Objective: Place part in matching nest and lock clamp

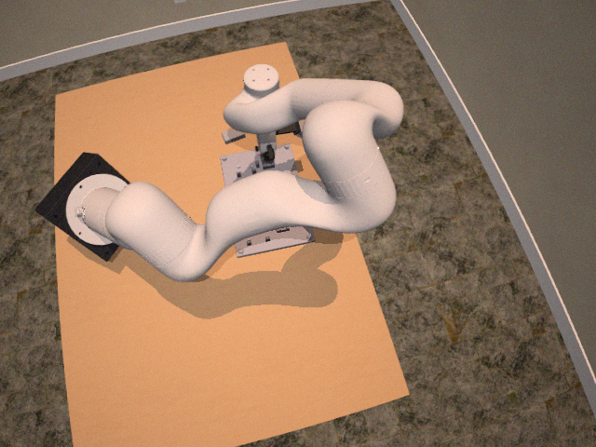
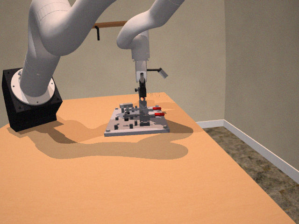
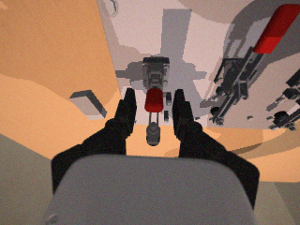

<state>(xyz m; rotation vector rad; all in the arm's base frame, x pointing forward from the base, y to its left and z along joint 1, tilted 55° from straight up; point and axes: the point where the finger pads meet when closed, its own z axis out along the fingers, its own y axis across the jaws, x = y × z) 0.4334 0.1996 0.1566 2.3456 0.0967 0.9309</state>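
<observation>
My gripper is now 16 cm to the right of the grey block, 9 cm above it and 7 cm past it. Also, from my hand: grey fixture plate: 10 cm to the right, 9 cm below, 5 cm behind.
</observation>
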